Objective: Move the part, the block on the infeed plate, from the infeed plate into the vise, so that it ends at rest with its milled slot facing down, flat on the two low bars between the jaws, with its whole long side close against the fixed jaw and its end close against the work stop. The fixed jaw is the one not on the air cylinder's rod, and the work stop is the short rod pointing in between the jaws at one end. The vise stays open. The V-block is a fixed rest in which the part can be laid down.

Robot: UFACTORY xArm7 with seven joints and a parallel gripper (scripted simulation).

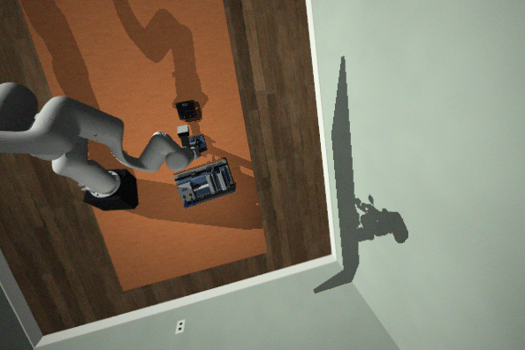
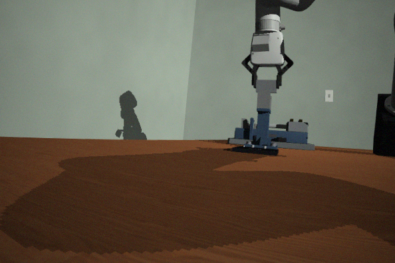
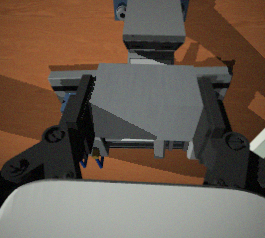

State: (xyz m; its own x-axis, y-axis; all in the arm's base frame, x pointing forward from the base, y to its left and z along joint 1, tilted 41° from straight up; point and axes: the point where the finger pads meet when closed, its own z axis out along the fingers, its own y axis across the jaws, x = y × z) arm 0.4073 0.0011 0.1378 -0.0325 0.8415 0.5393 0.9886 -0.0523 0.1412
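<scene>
The grey part lies 1 cm to the right of my hand and 1 cm below it. The rest, counted from my hand: blue upright 14 cm below; then grey jaw 22 cm to the right, 12 cm below, 4 cm ahead; then work stop 17 cm to the right, 11 cm below, 7 cm ahead.
</scene>
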